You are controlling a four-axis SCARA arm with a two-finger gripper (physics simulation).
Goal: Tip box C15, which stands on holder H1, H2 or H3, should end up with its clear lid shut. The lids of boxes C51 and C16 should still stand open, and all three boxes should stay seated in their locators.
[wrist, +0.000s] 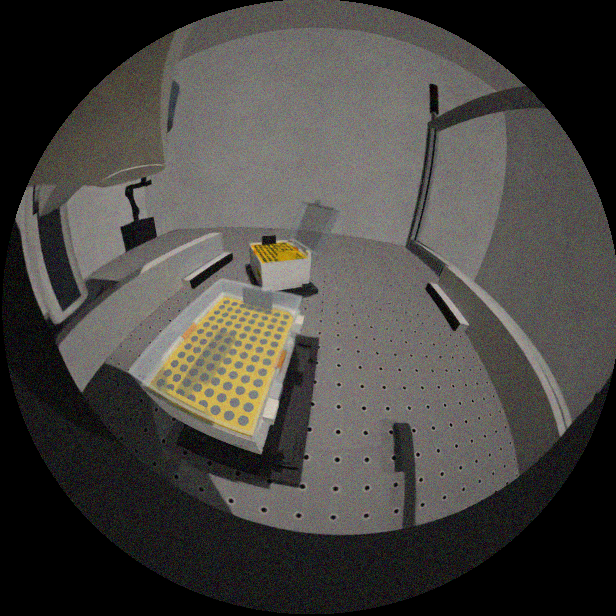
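Note:
A white tip box [221,362] with a yellow rack of grey tips sits near the left on a dark holder [299,402]. A clear lid [150,356] lies flat down over it, its pale rim showing around the rack. A second tip box [279,265] with a yellow top stands farther back, and its clear lid [317,221] stands open behind it. I cannot read any labels, and the third box is out of view. My gripper's fingers do not show plainly. It is open and holds nothing.
The boxes stand on a grey perforated table [402,373]. Dark bars stand on it at the front [405,459], right [445,305] and left [209,268]. A raised rail [505,344] runs along the right, and grey ledges [143,270] along the left.

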